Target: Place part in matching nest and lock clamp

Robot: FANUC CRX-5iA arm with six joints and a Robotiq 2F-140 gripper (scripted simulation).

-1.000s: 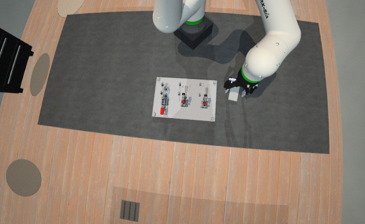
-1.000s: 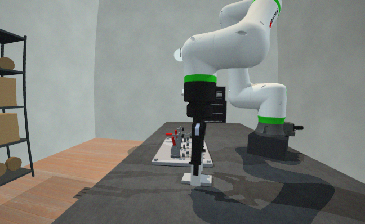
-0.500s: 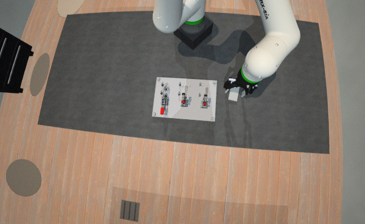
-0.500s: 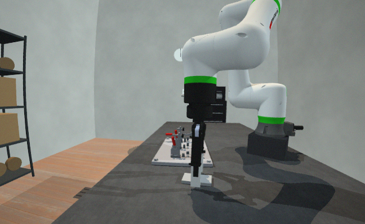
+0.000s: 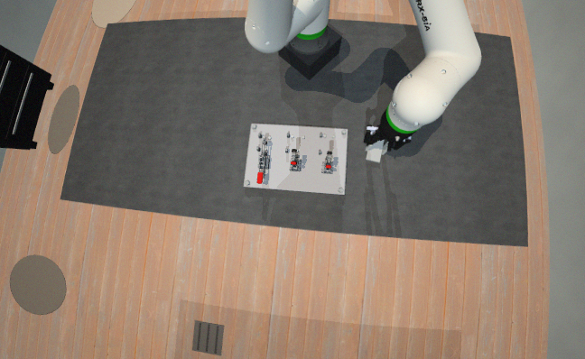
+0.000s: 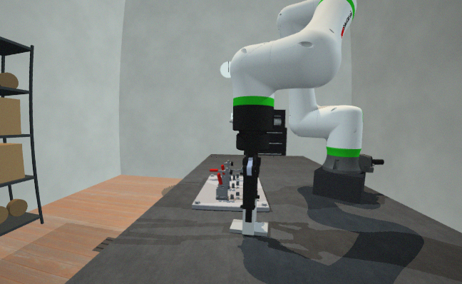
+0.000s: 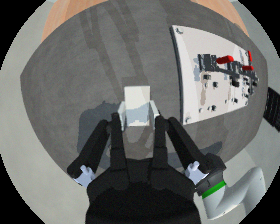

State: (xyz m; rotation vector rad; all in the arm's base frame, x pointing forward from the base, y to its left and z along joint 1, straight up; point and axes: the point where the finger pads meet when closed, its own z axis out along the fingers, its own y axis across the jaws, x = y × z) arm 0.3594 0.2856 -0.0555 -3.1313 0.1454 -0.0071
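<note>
The flat grey block is 3 cm below my hand. Round my hand: fixture plate: 7 cm ahead, 27 cm to the right, 3 cm below.
</note>
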